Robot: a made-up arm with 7 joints. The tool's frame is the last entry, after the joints. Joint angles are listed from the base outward.
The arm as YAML. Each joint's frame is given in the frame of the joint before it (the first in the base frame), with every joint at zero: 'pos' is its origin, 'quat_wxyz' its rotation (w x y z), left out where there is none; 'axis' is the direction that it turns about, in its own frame. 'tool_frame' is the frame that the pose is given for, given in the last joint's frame.
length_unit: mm
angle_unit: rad
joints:
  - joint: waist
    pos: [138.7, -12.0, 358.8]
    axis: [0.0, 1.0, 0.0]
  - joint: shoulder
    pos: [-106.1, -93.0, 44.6]
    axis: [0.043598, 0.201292, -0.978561]
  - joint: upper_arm
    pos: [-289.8, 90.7, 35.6]
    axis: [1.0, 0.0, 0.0]
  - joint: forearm
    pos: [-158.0, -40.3, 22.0]
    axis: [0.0, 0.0, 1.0]
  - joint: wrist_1
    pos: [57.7, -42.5, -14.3]
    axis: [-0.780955, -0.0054, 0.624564]
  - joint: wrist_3
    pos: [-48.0, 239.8, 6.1]
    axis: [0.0, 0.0, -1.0]
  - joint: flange
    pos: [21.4, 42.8, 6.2]
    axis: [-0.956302, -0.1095, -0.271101]
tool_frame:
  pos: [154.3, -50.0, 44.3]
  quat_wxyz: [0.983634, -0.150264, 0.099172, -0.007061]
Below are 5 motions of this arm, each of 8 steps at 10 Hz.
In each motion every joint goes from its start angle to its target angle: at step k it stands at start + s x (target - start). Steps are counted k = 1, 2, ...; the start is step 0. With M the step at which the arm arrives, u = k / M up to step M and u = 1 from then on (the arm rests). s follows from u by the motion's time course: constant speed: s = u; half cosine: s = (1 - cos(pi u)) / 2; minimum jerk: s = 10 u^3 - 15 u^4 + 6 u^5.
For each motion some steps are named. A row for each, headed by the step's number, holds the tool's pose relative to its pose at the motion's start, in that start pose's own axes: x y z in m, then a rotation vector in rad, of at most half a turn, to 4 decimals.
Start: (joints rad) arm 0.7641 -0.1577 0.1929 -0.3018 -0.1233 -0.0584 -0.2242
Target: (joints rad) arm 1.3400 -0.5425 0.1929 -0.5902 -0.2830 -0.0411 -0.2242
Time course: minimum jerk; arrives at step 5
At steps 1, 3, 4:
1: 0.0041 -0.0077 0.0132 0.0051 0.0318 -0.0069
3: 0.0840 -0.0913 0.1410 0.0604 0.3739 -0.0941
4: 0.1335 -0.1266 0.1808 0.0827 0.5152 -0.1374

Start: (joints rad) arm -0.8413 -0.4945 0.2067 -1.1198 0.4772 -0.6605 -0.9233
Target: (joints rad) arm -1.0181 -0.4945 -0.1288 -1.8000 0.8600 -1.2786 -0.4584
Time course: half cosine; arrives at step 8
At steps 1, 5, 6, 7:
1: 0.0025 -0.0064 -0.0042 -0.0289 0.0104 -0.0132
5: 0.0350 -0.1182 -0.0573 -0.4330 0.1779 -0.2191
6: 0.0404 -0.1439 -0.0652 -0.5073 0.2115 -0.2590
7: 0.0437 -0.1600 -0.0694 -0.5519 0.2309 -0.2822

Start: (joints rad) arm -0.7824 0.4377 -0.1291 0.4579 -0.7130 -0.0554 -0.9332
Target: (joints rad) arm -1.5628 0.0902 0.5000 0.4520 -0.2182 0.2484 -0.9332
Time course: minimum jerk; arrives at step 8
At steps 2, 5, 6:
2: -0.0369 -0.0182 -0.0086 0.0082 -0.0139 0.1078
5: -0.1899 -0.2262 -0.0770 -0.0073 -0.0914 0.7596
6: -0.2010 -0.3051 -0.0963 -0.0277 -0.1119 0.9385

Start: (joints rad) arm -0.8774 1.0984 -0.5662 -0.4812 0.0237 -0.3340 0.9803
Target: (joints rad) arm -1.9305 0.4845 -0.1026 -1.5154 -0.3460 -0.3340 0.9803
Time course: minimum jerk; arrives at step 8
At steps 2, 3, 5, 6, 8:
2: 0.0265 -0.0130 -0.0551 0.1854 0.1118 -0.0518
3: 0.0632 -0.0059 -0.1601 0.4924 0.3041 -0.1037
5: 0.1262 0.2161 -0.3986 1.2597 0.8097 -0.0326
6: 0.1468 0.3619 -0.4270 1.5238 0.9867 0.0762
8: 0.1610 0.4557 -0.4196 1.6714 1.0846 0.1636

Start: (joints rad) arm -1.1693 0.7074 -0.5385 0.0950 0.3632 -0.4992 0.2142
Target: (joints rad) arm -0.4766 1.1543 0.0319 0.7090 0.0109 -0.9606 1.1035
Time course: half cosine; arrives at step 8
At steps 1, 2, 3, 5, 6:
1: -0.0046 -0.0087 0.0188 -0.0050 -0.0114 0.0229
2: -0.0142 -0.0364 0.0718 -0.0159 -0.0467 0.0797
3: -0.0180 -0.0843 0.1488 -0.0241 -0.1043 0.1402
5: 0.0250 -0.2118 0.3070 -0.0236 -0.2381 0.1657
6: 0.0625 -0.2637 0.3598 -0.0258 -0.2848 0.1303

